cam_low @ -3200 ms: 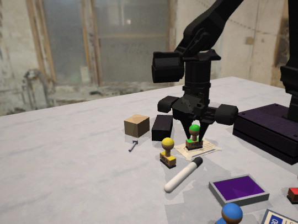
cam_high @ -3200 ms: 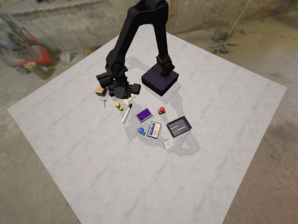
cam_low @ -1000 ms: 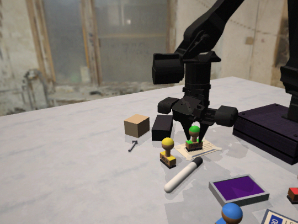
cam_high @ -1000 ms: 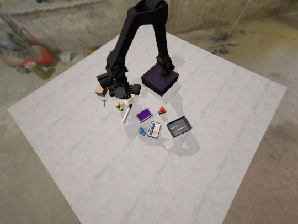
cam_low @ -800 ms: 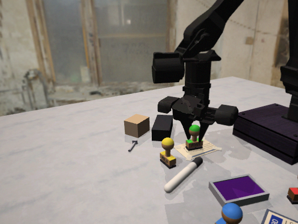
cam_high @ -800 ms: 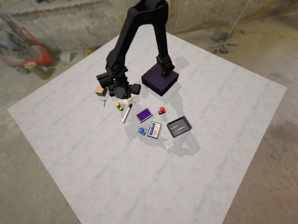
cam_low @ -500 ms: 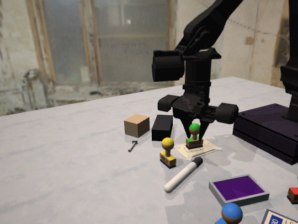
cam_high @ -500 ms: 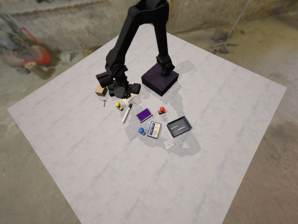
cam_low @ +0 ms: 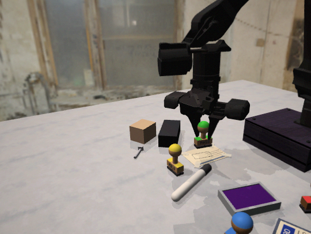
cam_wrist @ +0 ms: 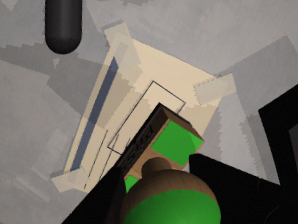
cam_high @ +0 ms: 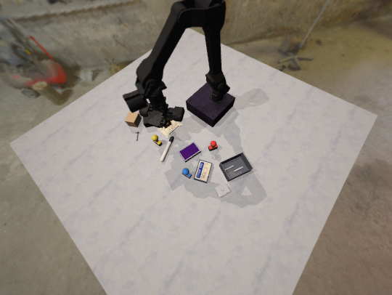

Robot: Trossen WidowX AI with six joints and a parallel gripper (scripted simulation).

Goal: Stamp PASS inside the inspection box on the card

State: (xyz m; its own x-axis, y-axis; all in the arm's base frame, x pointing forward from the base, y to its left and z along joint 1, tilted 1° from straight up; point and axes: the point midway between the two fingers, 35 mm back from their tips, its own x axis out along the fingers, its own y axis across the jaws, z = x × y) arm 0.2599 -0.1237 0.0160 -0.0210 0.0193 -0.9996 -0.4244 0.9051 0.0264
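Now: the cream card 5 cm below my gripper tip and 1 cm behind it. Also, from my gripper tip: PASS stamp right at my gripper tip; white marker 8 cm ahead, 7 cm to the left, 4 cm below; yellow stamp 9 cm ahead, 3 cm below, 1 cm to the left.
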